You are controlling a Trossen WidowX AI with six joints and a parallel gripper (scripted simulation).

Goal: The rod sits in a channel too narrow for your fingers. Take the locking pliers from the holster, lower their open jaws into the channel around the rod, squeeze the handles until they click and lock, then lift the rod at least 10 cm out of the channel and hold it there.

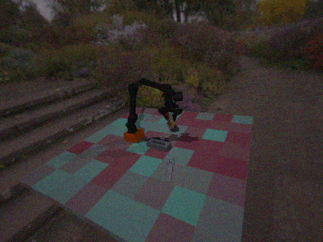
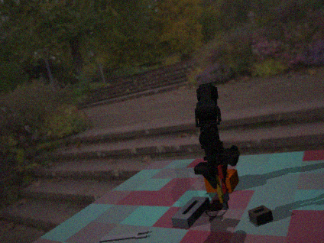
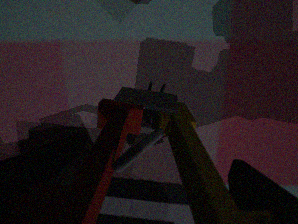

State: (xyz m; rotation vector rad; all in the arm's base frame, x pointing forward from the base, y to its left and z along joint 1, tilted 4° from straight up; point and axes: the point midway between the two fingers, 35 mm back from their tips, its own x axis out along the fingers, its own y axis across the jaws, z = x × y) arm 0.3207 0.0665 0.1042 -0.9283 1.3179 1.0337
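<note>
My gripper tip is now 15 cm to the left of the channel block, 12 cm above it and 7 cm past it. Round my gripper tip: dark holster: 13 cm below, 11 cm to the left, 1 cm behind; then yellow rod: 15 cm to the right, 13 cm below, 7 cm behind; then yellow handle: 2 cm ahead.
</note>
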